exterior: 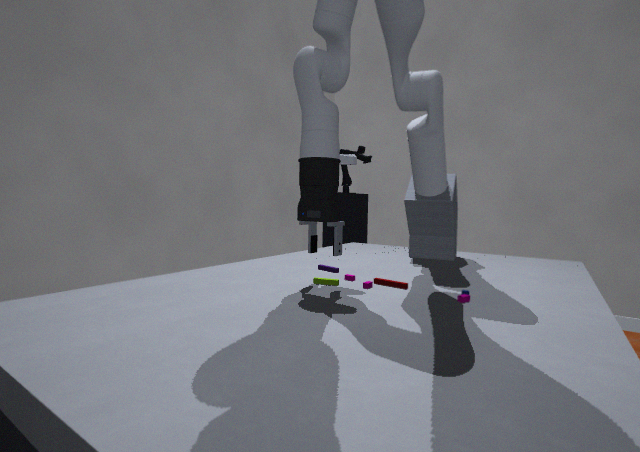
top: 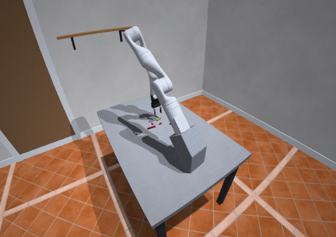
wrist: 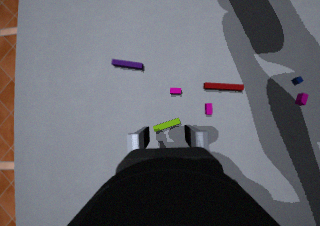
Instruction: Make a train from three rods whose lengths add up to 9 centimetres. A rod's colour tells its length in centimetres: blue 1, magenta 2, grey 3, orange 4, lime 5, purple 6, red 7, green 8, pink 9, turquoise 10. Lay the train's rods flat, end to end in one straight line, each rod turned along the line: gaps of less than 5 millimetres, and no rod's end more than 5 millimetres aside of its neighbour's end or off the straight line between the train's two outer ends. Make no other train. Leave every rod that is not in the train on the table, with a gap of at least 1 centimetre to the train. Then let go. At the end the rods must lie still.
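The blue rod is 230 mm to the left of my hand, 130 mm behind it and 70 mm below it. From my hand the other things lie so: purple rod: 110 mm behind, 100 mm to the right, 70 mm below; lime rod: 70 mm below, 10 mm behind; red rod: 90 mm to the left, 90 mm behind, 70 mm below.
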